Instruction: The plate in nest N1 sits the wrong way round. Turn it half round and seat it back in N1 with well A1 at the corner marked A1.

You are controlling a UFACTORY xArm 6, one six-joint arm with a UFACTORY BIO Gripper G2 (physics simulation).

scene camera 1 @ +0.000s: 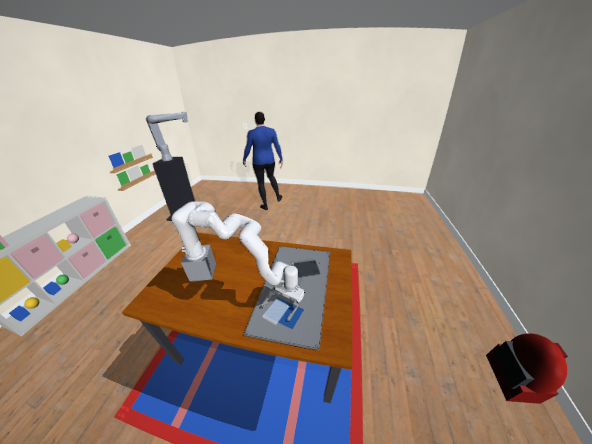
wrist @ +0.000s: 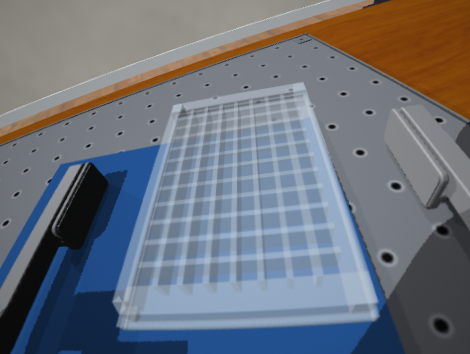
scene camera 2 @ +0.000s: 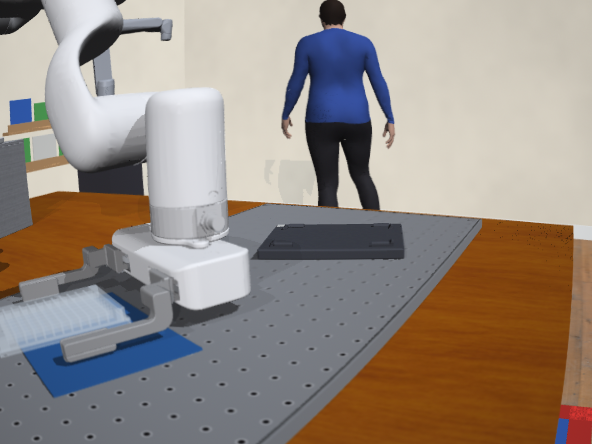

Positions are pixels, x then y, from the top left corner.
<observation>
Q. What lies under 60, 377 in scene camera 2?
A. A flat blue square.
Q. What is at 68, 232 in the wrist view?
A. The gripper.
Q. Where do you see a clear well plate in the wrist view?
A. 243, 225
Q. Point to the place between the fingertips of the gripper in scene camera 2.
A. At 38, 318
</observation>
